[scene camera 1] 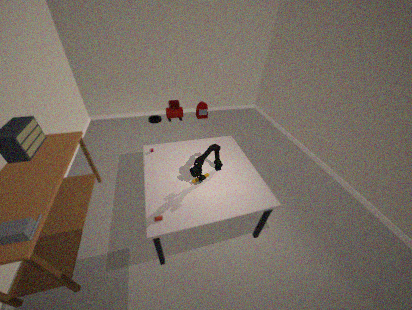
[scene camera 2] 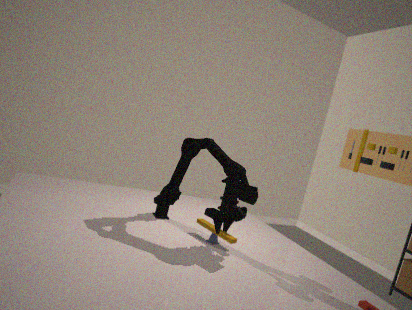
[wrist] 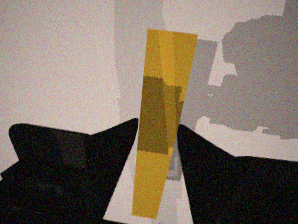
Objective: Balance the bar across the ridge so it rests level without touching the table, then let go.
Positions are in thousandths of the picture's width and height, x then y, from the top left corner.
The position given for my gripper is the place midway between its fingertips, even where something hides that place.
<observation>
I see my gripper (scene camera 2: 535,753) and a yellow bar (wrist: 569,243).
My gripper is seen too in the wrist view (wrist: 529,560).
</observation>
